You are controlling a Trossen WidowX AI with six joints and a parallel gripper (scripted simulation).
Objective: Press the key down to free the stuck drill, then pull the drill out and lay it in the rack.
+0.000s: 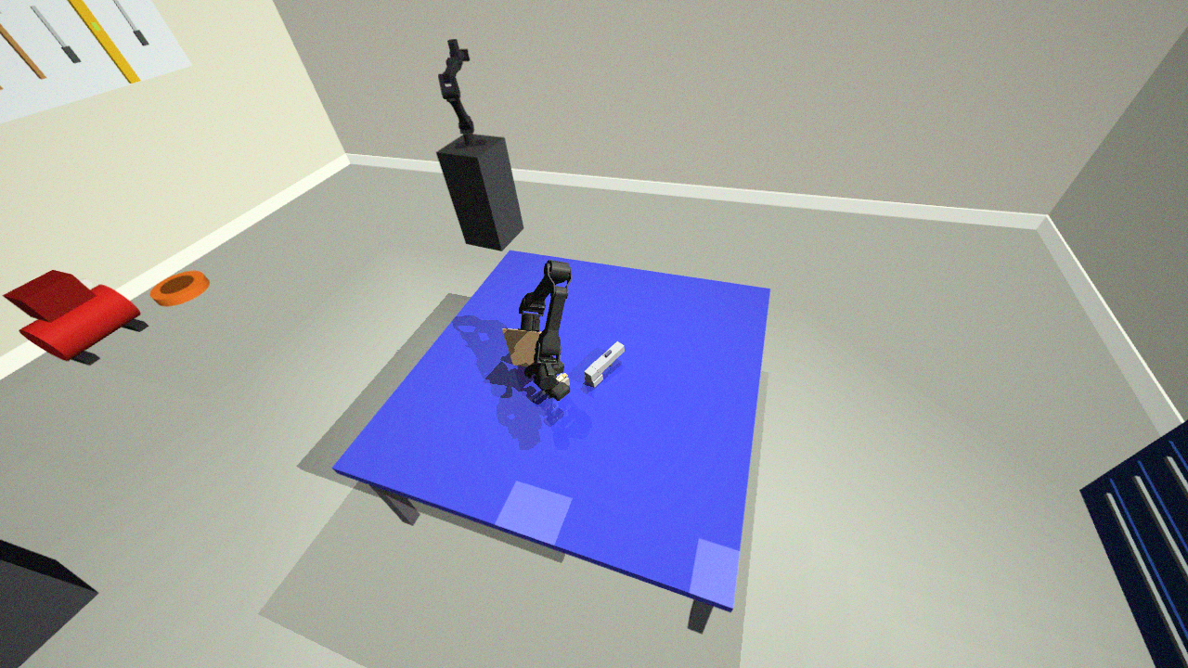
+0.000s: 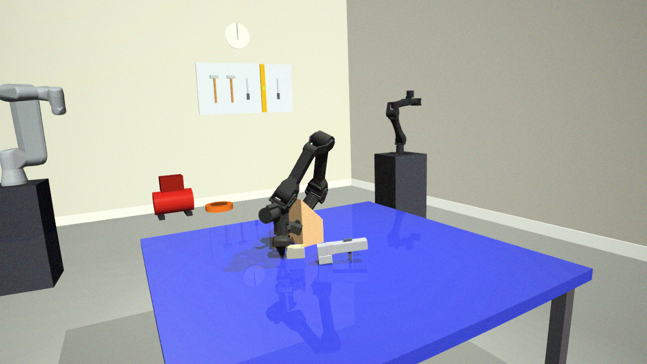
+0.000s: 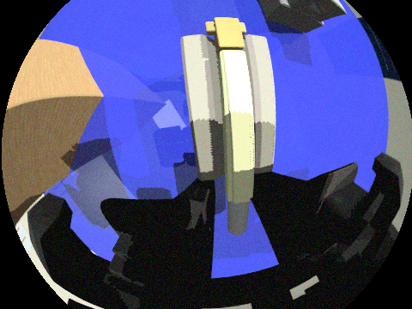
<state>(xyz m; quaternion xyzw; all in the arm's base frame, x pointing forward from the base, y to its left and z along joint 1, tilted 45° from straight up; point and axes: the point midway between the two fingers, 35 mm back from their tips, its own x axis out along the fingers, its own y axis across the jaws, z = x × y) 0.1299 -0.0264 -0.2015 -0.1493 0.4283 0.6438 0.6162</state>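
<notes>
Right now the drill is 40 mm to the left of my gripper tip, 40 mm above it and 10 mm ahead of it. The rest, counted from my gripper tip: small dark key (200 mm to the left, 150 mm ahead, 50 mm above); then grey housing (180 mm to the left, 140 mm ahead, 40 mm above).
</notes>
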